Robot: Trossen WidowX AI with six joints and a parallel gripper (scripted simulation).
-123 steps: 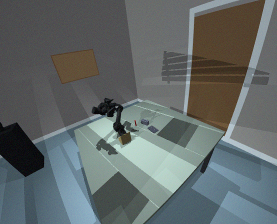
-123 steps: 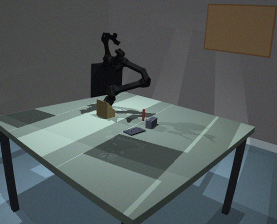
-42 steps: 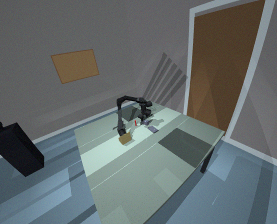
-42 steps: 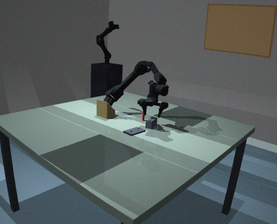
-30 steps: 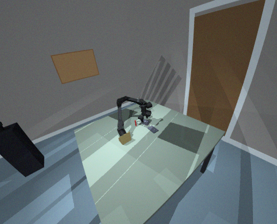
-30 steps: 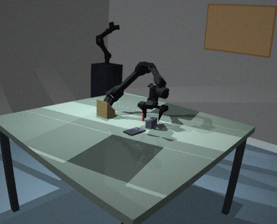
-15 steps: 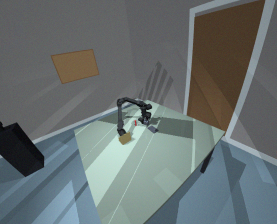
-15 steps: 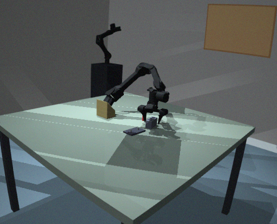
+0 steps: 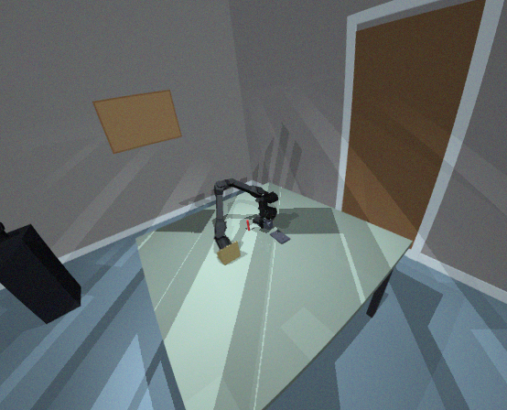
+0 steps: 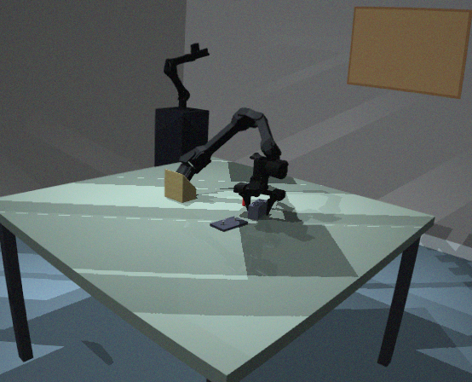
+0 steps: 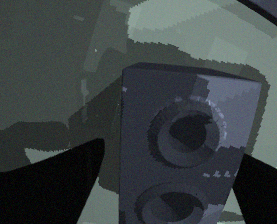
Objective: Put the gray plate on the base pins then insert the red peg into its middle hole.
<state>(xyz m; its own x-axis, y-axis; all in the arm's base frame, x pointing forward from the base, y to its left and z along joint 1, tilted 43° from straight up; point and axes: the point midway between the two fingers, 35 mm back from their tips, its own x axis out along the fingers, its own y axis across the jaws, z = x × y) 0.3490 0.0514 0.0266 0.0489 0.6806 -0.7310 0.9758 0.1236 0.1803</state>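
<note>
Right now my gripper tip is 30 mm below the gray plate. From my gripper tip the other things lie so: red peg (100 mm behind, 60 mm to the left, 30 mm above); base (20 mm behind, 150 mm to the right).
</note>
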